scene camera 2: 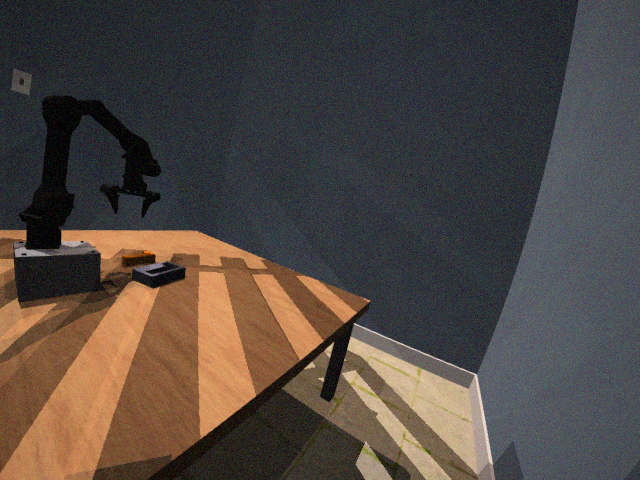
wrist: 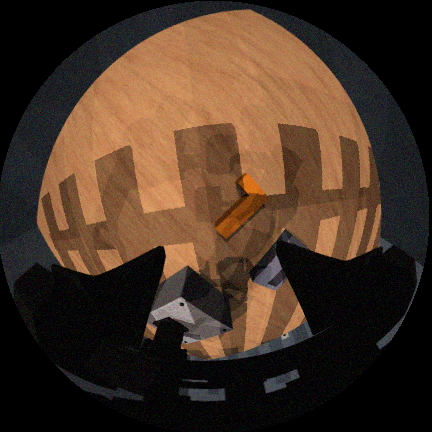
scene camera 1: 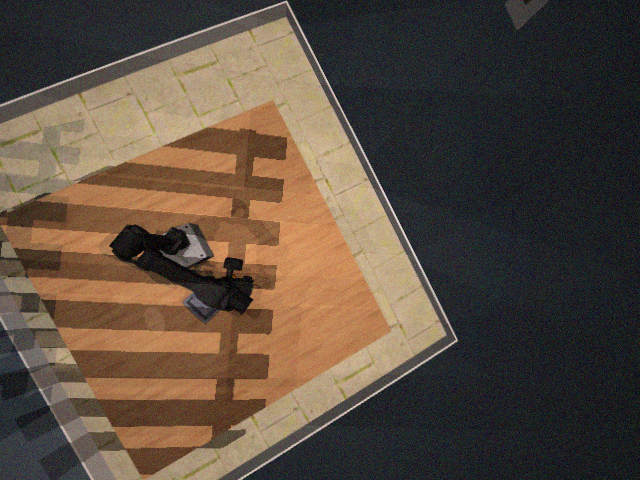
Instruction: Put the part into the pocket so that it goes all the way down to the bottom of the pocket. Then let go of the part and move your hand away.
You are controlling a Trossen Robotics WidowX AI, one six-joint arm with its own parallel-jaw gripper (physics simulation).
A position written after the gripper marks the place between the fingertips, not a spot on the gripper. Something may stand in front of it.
Note:
The gripper (scene camera 2: 129,215) is open, with nothing in its grasp. Also in view: an orange part (wrist: 254,196). Further things: a pocket block (scene camera 2: 152,275).
The gripper is seen too in the wrist view (wrist: 221,249). The pocket block also shows in the wrist view (wrist: 267,272).

